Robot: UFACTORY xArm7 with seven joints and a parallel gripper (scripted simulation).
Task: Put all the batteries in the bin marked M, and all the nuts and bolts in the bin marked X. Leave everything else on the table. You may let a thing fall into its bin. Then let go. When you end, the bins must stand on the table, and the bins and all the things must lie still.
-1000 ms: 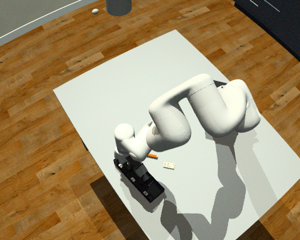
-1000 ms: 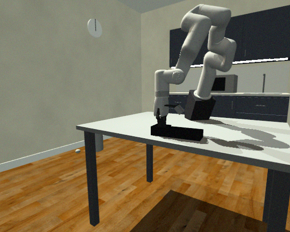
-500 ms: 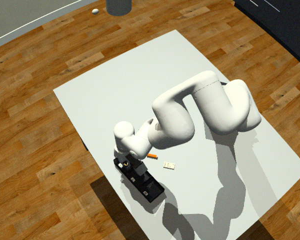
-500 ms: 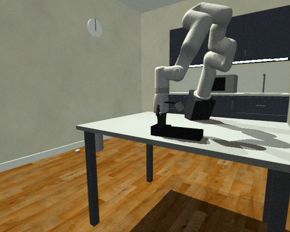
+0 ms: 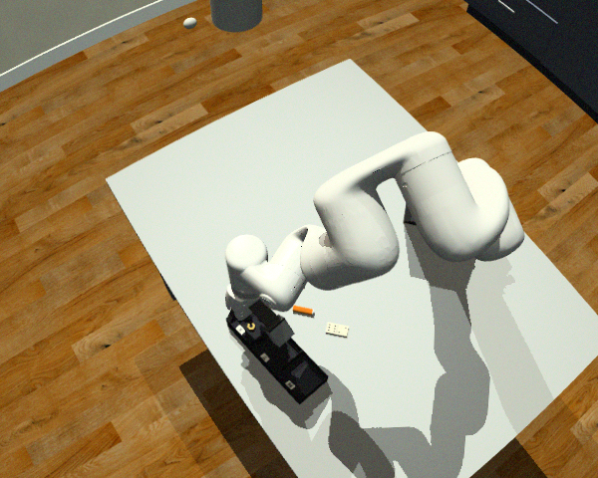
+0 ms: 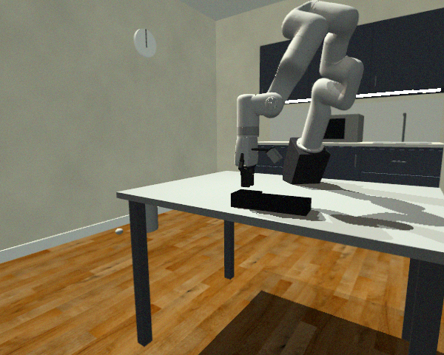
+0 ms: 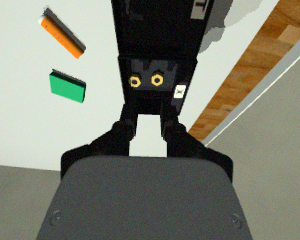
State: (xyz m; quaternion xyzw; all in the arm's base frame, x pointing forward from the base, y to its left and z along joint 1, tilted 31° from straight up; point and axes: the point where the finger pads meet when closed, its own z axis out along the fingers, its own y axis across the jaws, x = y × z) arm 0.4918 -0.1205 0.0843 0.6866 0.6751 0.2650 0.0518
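The orange battery lies 110 mm behind my hand, 40 mm to the left of it and 80 mm below it. From my hand the other things lie so: white domino 140 mm behind, 130 mm to the left, 80 mm below; then green block 140 mm behind, 30 mm to the right, 80 mm below; then black three-compartment bin 80 mm to the left, 60 mm below.
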